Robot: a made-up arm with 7 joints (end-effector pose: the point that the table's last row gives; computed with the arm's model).
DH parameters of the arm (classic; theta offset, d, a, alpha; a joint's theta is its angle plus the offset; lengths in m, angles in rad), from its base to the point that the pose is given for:
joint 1: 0 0.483 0 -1.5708
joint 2: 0 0 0 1.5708
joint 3: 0 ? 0.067 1.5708
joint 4: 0 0 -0.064 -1.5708
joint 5: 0 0.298 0 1.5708
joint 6: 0 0 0.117 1.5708
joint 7: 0 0 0 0
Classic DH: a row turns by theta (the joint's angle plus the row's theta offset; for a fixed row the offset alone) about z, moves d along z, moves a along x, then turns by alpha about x.
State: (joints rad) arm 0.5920 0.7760 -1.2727 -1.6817 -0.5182 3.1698 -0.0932
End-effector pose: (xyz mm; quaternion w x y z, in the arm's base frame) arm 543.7 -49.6 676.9 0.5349 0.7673 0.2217 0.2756
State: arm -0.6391 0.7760 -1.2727 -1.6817 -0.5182 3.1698 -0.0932
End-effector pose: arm 134.4 -529.1 676.9 0.5958 0.7545 -0.2620 -0.0839
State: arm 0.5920 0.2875 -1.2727 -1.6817 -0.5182 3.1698 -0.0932
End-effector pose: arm 427.1 -128.0 852.9 0.4600 0.7614 0.0706 0.4513
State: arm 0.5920 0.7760 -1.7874 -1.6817 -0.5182 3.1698 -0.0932
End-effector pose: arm 451.3 -156.7 810.8 0.7029 0.6758 0.0626 0.2129
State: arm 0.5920 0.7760 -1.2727 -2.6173 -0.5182 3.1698 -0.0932
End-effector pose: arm 352.5 -154.7 463.9 0.3590 0.9264 0.0669 -0.0913
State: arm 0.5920 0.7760 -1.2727 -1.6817 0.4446 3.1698 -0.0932
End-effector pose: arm 502.7 -115.9 752.1 0.3568 0.7761 -0.1629 0.4938
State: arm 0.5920 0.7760 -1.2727 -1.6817 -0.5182 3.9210 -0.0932
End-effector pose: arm 467.3 -12.7 690.3 0.4428 0.5949 0.3922 0.5442
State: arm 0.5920 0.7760 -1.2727 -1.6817 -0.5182 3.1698 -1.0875
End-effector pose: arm 543.7 -49.6 676.9 0.6016 0.5687 0.5608 -0.0129
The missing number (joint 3, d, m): 0.303
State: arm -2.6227 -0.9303 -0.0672 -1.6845 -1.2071 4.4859 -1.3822
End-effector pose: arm 116.2 58.1 903.0 0.5944 0.0959 0.5158 -0.6095
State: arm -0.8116 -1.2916 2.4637 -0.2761 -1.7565 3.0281 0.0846
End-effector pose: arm -450.4 446.4 500.3 0.0874 -0.3832 0.5301 0.7514
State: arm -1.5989 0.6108 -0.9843 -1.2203 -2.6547 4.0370 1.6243
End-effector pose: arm -208.7 -350.2 689.6 0.2908 0.8358 -0.4437 -0.1415
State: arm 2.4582 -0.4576 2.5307 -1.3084 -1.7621 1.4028 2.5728
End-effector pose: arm 238.5 -546.4 752.2 0.7202 -0.2023 -0.4865 0.4514
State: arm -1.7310 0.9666 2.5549 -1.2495 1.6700 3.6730 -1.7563
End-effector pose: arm 193.0 -288.8 870.8 0.3978 -0.4295 0.2844 -0.7592
